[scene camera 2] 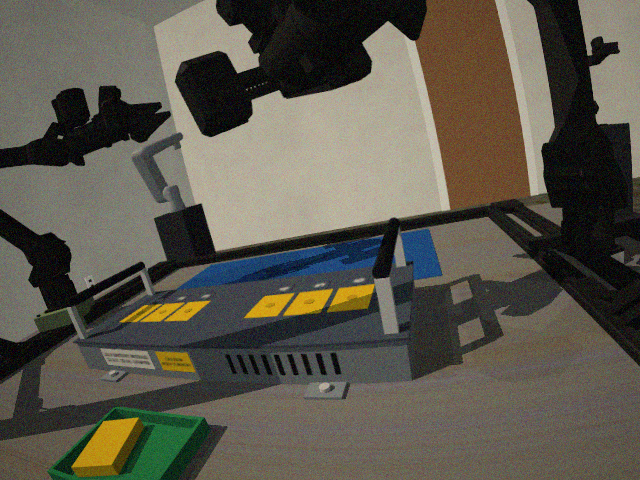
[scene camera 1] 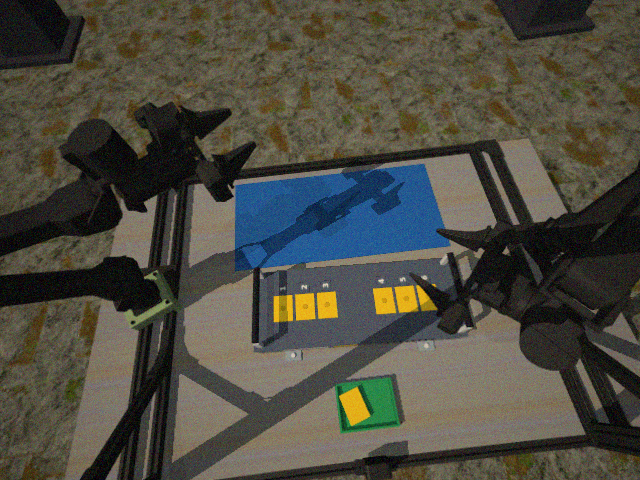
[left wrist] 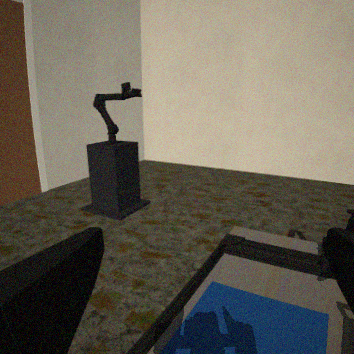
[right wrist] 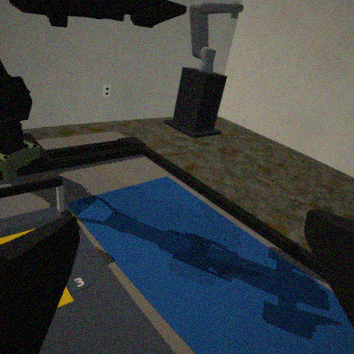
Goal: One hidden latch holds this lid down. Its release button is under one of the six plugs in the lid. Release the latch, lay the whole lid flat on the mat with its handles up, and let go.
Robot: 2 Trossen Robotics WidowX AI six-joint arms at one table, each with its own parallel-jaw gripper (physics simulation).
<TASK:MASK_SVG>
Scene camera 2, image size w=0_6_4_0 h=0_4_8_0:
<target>my left gripper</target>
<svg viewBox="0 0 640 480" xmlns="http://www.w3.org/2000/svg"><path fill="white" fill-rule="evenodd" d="M88 128L93 143L99 149L112 147L112 144L121 140L128 141L130 140L129 134L132 140L142 143L148 141L151 134L171 116L170 111L156 113L162 108L161 102L128 104L120 99L121 90L116 86L100 86L98 99L99 113L94 115L94 118L91 118L92 122L89 123Z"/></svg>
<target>my right gripper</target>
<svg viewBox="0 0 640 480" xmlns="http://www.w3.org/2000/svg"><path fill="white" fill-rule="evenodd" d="M175 83L202 135L214 137L249 122L248 119L253 114L253 99L280 90L283 98L286 99L331 91L360 81L371 73L372 60L362 43L352 52L343 55L327 53L312 45L300 33L292 17L292 3L294 0L216 0L217 13L229 26L243 24L252 33L248 44L254 54L260 54L258 57L259 67L237 73L228 55L224 52L216 51L181 62Z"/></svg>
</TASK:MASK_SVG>
